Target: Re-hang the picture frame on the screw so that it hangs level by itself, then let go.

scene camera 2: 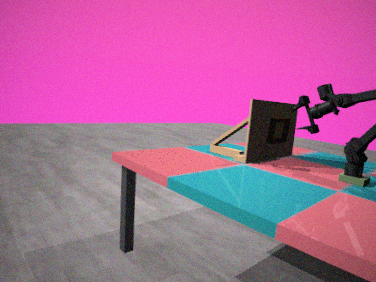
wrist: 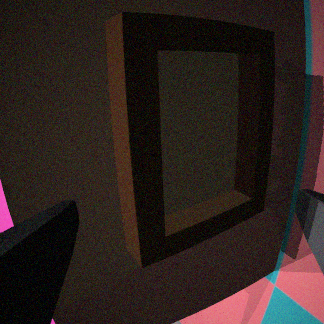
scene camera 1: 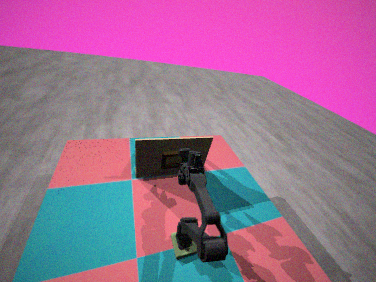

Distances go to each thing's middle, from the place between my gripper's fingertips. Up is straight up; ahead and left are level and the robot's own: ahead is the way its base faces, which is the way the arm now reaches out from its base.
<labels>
My hand is 8 cm short of the brown picture frame [wrist: 191, 99], 6 cm above it and 1 cm to the left of it. The rest, counted from my hand: tan board [scene camera 2: 256, 149] (10 cm ahead, 7 cm below, 1 cm to the right).
</labels>
